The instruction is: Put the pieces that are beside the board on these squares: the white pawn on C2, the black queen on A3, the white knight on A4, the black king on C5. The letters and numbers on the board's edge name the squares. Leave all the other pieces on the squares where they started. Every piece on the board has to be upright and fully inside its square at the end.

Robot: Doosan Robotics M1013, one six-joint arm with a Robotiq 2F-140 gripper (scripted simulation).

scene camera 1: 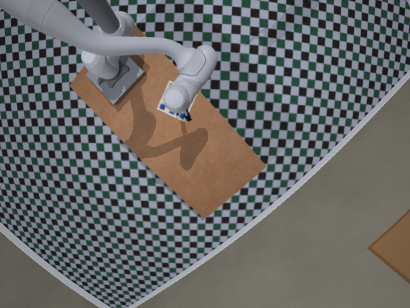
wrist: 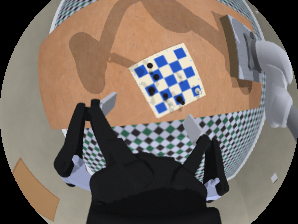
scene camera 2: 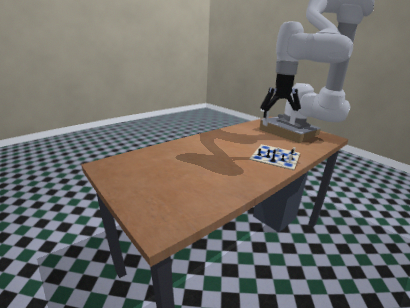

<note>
In view: my gripper [scene camera 2: 278, 124] and a blue-and-white chessboard [wrist: 175, 60].
My gripper shows as well in the wrist view [wrist: 152, 109].
</note>
